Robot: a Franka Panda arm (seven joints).
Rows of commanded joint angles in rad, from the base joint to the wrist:
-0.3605 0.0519 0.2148 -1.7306 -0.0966 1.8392 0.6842
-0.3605 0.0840 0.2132 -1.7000 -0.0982 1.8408 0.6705
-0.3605 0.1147 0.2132 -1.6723 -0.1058 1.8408 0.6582
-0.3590 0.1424 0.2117 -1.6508 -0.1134 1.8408 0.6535
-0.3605 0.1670 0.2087 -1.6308 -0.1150 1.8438 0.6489
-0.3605 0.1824 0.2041 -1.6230 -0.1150 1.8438 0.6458
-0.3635 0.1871 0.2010 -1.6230 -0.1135 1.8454 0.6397
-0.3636 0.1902 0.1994 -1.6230 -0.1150 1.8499 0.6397
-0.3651 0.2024 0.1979 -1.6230 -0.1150 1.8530 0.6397
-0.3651 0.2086 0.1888 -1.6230 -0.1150 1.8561 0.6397
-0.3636 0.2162 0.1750 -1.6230 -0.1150 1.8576 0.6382
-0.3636 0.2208 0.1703 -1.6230 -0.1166 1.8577 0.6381
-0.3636 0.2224 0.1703 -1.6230 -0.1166 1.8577 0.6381
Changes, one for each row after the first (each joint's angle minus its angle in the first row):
0.0000 0.0321 -0.0016 0.0306 -0.0016 0.0016 -0.0137
0.0000 0.0628 -0.0016 0.0583 -0.0092 0.0016 -0.0260
0.0015 0.0905 -0.0031 0.0798 -0.0168 0.0016 -0.0307
0.0000 0.1151 -0.0061 0.0998 -0.0184 0.0046 -0.0353
0.0000 0.1305 -0.0107 0.1076 -0.0184 0.0046 -0.0384
-0.0030 0.1352 -0.0138 0.1076 -0.0169 0.0062 -0.0445
-0.0031 0.1383 -0.0154 0.1076 -0.0184 0.0107 -0.0445
-0.0046 0.1505 -0.0169 0.1076 -0.0184 0.0138 -0.0445
-0.0046 0.1567 -0.0260 0.1076 -0.0184 0.0169 -0.0445
-0.0031 0.1643 -0.0398 0.1076 -0.0184 0.0184 -0.0460
-0.0031 0.1689 -0.0445 0.1076 -0.0200 0.0185 -0.0461
-0.0031 0.1705 -0.0445 0.1076 -0.0200 0.0185 -0.0461

